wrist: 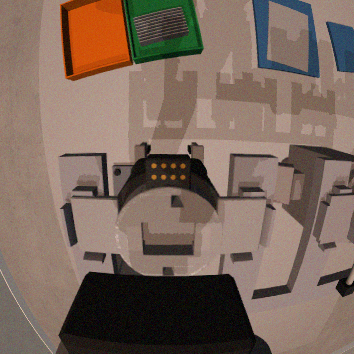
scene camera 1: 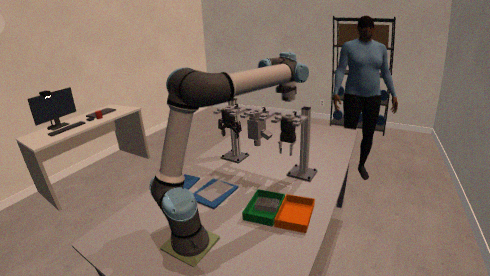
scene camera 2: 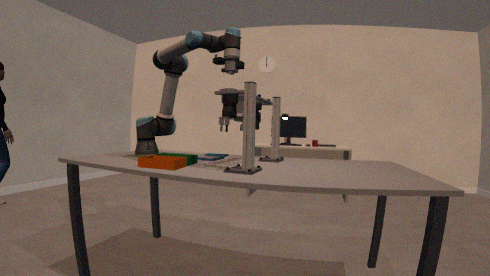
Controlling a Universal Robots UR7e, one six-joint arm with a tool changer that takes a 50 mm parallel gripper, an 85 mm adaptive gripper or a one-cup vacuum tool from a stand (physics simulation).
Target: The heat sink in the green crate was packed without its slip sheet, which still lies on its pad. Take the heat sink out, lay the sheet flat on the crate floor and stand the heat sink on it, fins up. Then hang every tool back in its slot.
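Places are measured from the arm's base along level axes (x ahead, y left, z up), in millimetres.
Pixels of known places: hand at its tool point: (scene camera 2: 231, 71); arm's base at its link origin: (scene camera 1: 190, 241) (scene camera 2: 146, 153).
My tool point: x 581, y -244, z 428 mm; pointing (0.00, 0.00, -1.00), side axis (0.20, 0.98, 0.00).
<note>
Ahead of a thing's pixels: the offset from my tool point to its top centre. "*": to the spot under its first point.
The arm's tool changer (scene camera 1: 286, 93) (scene camera 2: 230, 69) is bare, high above the tool stand. The parallel gripper (scene camera 1: 286, 150) (scene camera 2: 224, 128) hangs in the end slot, fingers apart and empty; its round coupling plate @[* 23 mm back, 6 mm left, 83 mm down] (wrist: 167, 202) shows in the wrist view. The vacuum tool @[31 mm ahead, 167 mm left, 78 mm down] (scene camera 1: 257, 128) and the adaptive gripper (scene camera 1: 230, 121) hang in the other slots; the adaptive gripper's opening is unclear. The grey heat sink @[259 mm back, 33 mm left, 410 mm down] (scene camera 1: 267, 204) (wrist: 161, 26) sits fins up in the green crate @[282 mm back, 37 mm left, 400 mm down] (scene camera 1: 256, 218) (wrist: 170, 55) (scene camera 2: 191, 159). The thin beige slip sheet @[220 mm back, 321 mm left, 431 mm down] (scene camera 1: 216, 190) (wrist: 290, 45) lies flat on its blue pad (scene camera 1: 214, 203) (wrist: 262, 40).
An orange crate @[284 mm back, 105 mm right, 400 mm down] (scene camera 1: 292, 226) (wrist: 97, 37) (scene camera 2: 161, 162) adjoins the green one. A smaller blue pad @[* 185 mm back, 487 mm left, 433 mm down] (scene camera 1: 191, 181) (wrist: 342, 47) lies beside the sheet's pad. The stand's posts @[* 79 mm ahead, 76 mm right, 249 mm down] (scene camera 1: 305, 142) (scene camera 2: 249, 125) rise from the table. A person (scene camera 1: 366, 67) stands behind the table.
</note>
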